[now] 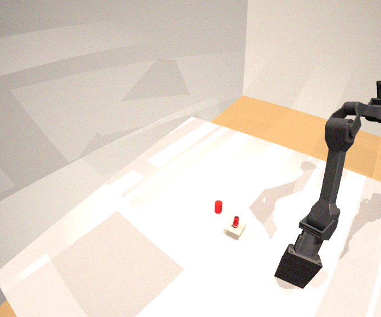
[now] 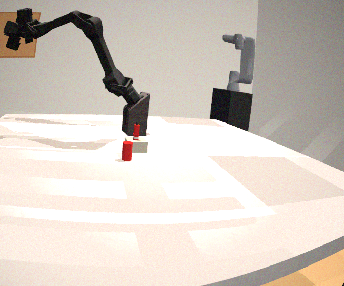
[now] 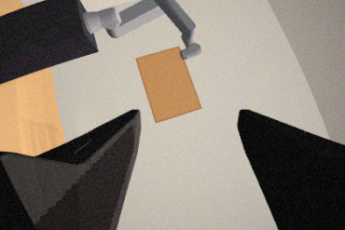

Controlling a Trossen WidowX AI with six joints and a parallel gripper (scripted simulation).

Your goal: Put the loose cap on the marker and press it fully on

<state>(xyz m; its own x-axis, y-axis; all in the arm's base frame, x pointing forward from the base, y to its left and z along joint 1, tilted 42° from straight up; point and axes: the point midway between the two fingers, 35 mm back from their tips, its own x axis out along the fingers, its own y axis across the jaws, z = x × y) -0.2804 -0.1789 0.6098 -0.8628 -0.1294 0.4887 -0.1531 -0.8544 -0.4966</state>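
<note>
Now: the cap 66 cm ahead of my gripper tip, 42 cm to the left of it and 42 cm below it. Also, from my gripper tip: holder block: 57 cm ahead, 48 cm to the left, 43 cm below.
</note>
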